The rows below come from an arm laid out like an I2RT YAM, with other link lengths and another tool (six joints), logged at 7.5 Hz.
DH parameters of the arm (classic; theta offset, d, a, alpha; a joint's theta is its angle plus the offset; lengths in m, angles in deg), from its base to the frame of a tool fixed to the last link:
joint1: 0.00 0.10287 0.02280 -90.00
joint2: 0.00 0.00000 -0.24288 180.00
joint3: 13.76 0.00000 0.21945 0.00
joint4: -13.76 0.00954 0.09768 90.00
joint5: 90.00 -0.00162 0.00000 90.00
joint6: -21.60 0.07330 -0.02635 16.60
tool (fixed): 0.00 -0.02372 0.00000 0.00
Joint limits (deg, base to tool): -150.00..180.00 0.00..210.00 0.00..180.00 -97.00..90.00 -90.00..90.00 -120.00..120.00
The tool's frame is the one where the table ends.
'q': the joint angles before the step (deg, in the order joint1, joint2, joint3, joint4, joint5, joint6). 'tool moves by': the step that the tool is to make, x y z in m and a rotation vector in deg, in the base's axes. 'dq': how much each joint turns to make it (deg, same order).
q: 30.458 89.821 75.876 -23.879 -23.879 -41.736
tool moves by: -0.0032 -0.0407 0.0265 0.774 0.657 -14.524
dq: -5.668 -6.521 0.004 -4.450 6.508 6.509
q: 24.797 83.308 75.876 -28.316 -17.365 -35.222
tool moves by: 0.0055 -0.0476 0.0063 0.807 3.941 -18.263
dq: -8.250 -2.792 -0.018 -4.261 6.790 7.905
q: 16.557 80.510 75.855 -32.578 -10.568 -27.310
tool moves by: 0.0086 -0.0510 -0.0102 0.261 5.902 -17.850
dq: -9.525 0.688 0.015 -4.158 5.491 6.495
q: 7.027 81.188 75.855 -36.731 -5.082 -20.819
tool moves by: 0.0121 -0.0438 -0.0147 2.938 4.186 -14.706
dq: -8.526 3.016 -0.003 -0.566 2.294 6.556
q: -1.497 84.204 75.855 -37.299 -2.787 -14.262
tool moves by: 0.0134 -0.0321 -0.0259 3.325 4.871 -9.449
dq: -5.933 5.463 -0.001 0.567 0.169 4.584
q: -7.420 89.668 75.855 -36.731 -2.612 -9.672
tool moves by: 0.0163 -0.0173 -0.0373 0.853 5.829 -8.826
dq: -2.247 7.311 0.007 1.467 3.937 5.271
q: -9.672 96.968 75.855 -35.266 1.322 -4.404
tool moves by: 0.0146 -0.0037 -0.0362 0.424 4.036 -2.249
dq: -0.080 6.941 -0.019 2.850 1.359 1.711
